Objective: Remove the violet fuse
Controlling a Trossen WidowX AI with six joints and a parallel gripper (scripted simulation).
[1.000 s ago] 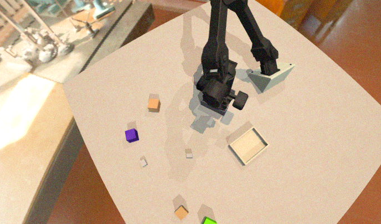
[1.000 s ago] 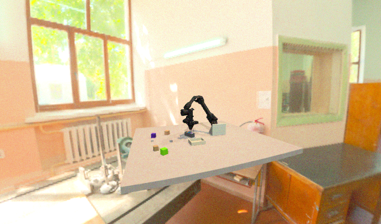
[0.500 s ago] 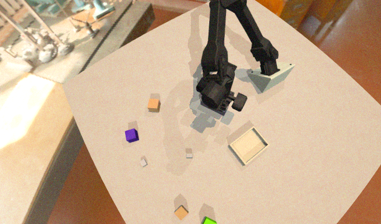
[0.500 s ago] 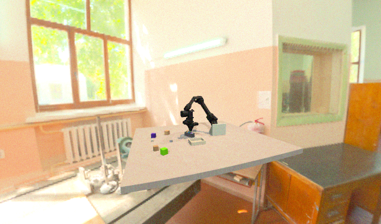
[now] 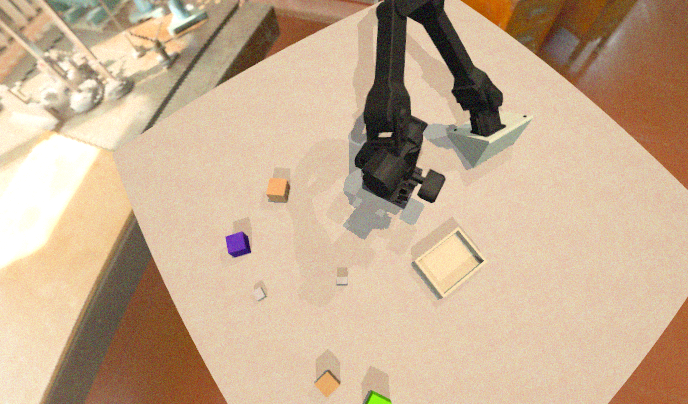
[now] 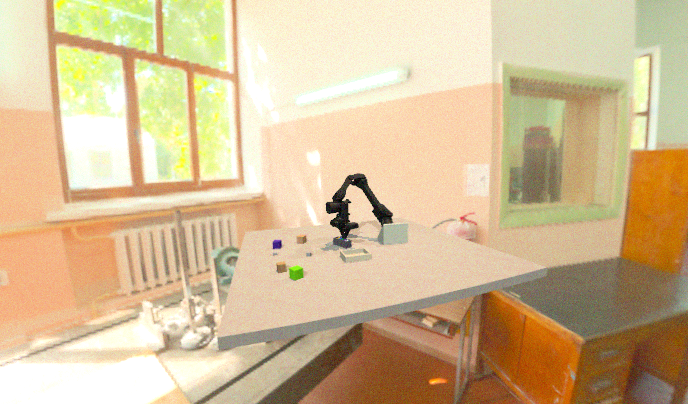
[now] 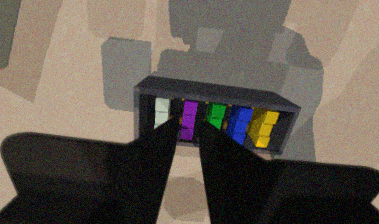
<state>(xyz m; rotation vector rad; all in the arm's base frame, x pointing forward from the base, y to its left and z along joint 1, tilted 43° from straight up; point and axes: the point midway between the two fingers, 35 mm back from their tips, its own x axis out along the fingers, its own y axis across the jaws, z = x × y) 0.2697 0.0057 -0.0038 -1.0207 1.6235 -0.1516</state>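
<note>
The violet fuse is 20 mm below my gripper tip. From my gripper tip the other things lie so: beige tray: 20 mm behind, 210 mm to the left, 40 mm below.
</note>
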